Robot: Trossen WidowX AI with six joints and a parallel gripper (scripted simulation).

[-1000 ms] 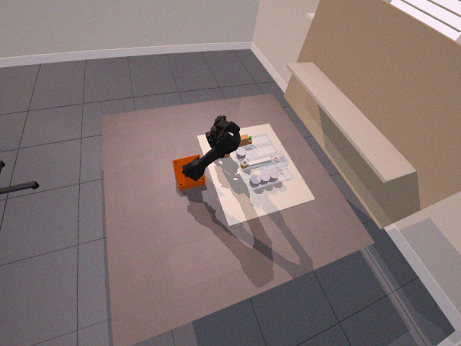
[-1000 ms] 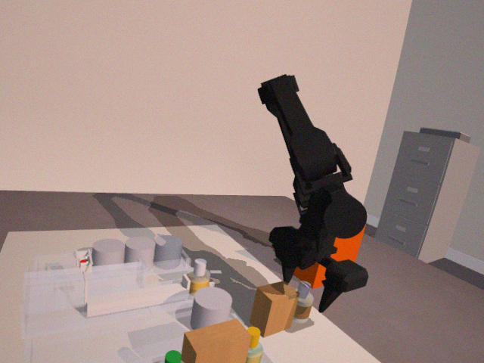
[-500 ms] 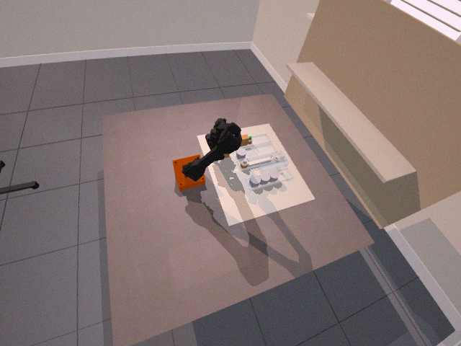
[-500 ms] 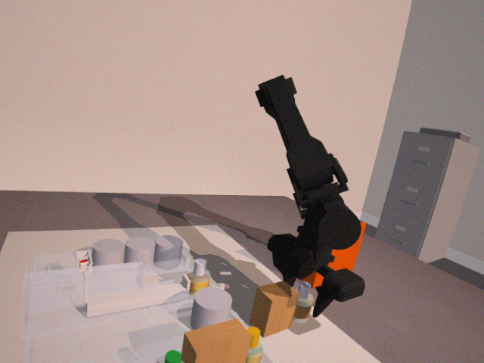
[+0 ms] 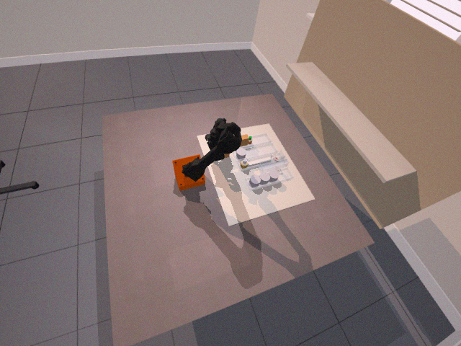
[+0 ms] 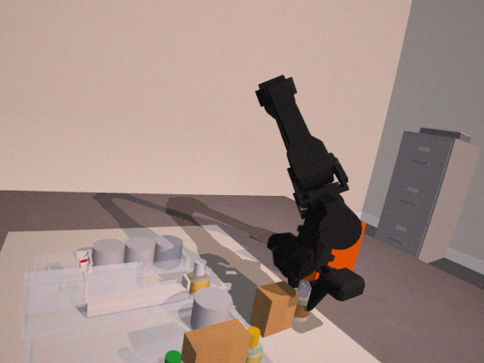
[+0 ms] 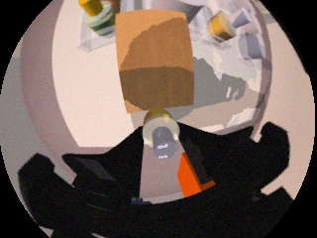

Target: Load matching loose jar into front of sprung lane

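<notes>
The brown box is 7 cm ahead of my gripper tip and 1 cm above it. Round my gripper tip: clear sprung lane 30 cm ahead, 15 cm to the right, 1 cm below.
</notes>
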